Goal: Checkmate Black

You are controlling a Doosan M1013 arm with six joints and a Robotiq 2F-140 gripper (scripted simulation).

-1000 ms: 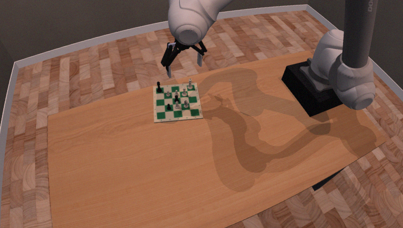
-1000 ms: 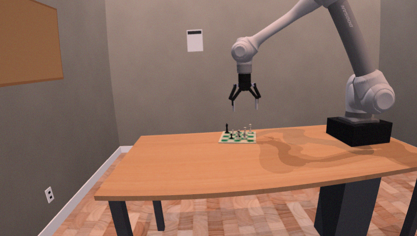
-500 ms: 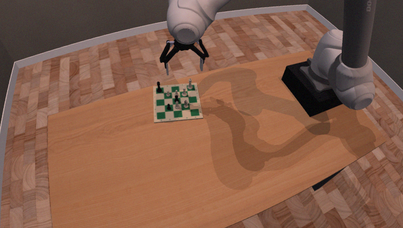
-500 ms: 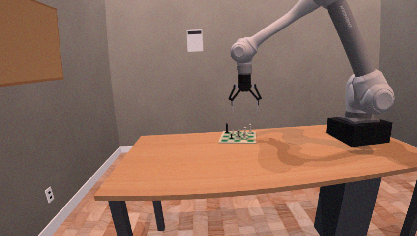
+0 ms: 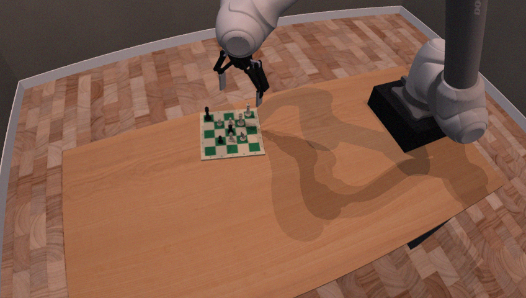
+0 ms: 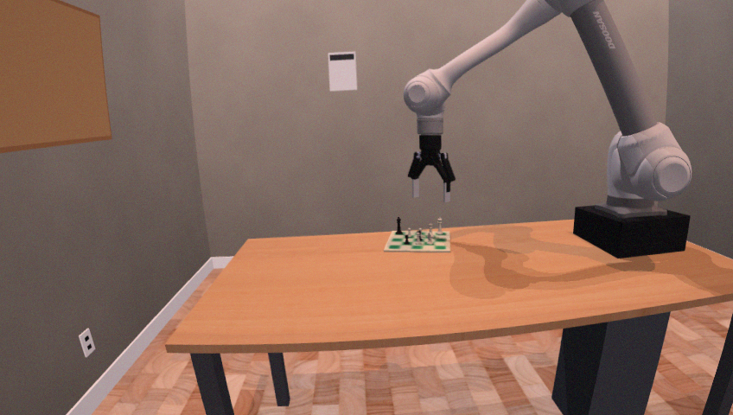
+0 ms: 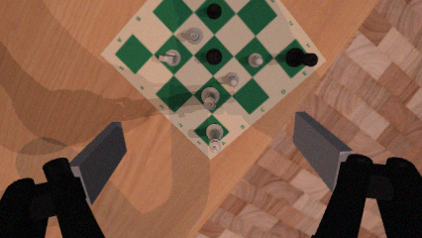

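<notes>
The small white piece is 120 mm below my hand. Round my hand: tall white piece 120 mm below, 40 mm to the right, 40 mm behind; then tall black piece 120 mm below, 110 mm ahead, 50 mm to the right; then board 150 mm below, 50 mm ahead, 30 mm to the left.
</notes>
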